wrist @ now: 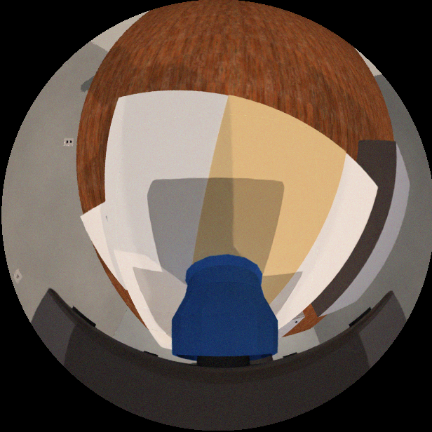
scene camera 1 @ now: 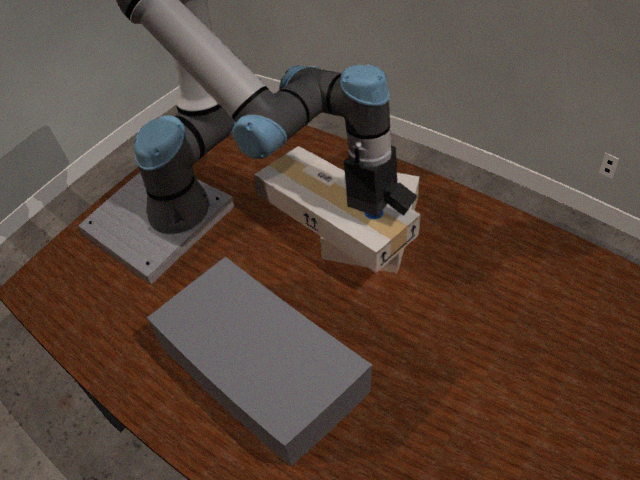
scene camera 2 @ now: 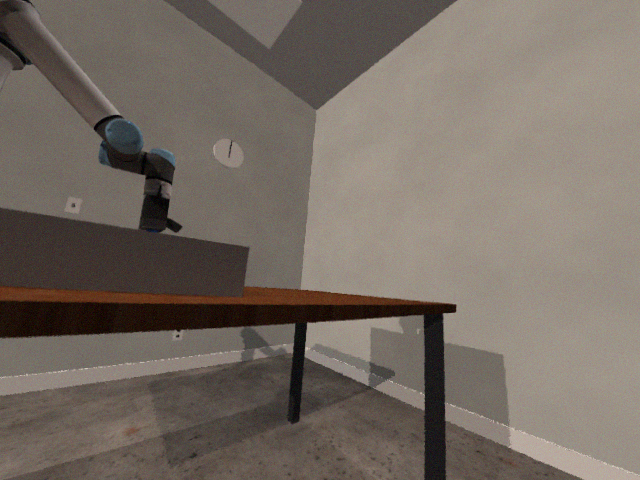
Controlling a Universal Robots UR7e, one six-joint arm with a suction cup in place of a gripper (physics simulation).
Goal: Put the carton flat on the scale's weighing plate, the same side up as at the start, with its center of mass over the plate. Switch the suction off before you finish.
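Places are measured from the arm's base along level axes (x ahead, y right, z down), in millimetres.
Pixels of known places: hand, its tool point: (scene camera 1: pixel 374 217); arm's base, origin of its link: (scene camera 1: pixel 177 210).
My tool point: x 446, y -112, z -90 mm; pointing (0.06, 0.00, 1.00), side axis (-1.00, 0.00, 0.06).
Note:
Ahead of a thing's pixels: the offset from my tool point to its middle. "pt": to the spot under its first point. Level surfaces: height alone.
The white carton @(dx -98, dy -12, dz +17 mm) (scene camera 1: pixel 330 196) (wrist: pixel 165 135), with tan tape and up arrows on its sides, lies roughly level across a lower white box @(pt dx -20, dy +71, dz +39 mm) (scene camera 1: pixel 346 251) (wrist: pixel 95 227), its far left end overhanging. My suction gripper (scene camera 1: pixel 373 214) (wrist: pixel 224 270) has its blue cup against the carton's taped top, near the right end, shut on the carton; the seal itself is hidden. In scene camera 2 the gripper (scene camera 2: pixel 153 230) shows above a grey block and the carton is hidden. The flat-topped grey block @(dx -46, dy +338, dz +74 mm) (scene camera 1: pixel 263 351) (scene camera 2: pixel 124 260) (wrist: pixel 379 200) stands in front; I cannot make out a separate weighing plate.
The arm's grey base plate (scene camera 1: pixel 118 232) is at the left of the brown table @(dz +123 mm) (scene camera 1: pixel 491 335) (scene camera 2: pixel 330 299) (wrist: pixel 225 45). The grey block stands between the carton and the table's front edge. Walls rise behind the table.

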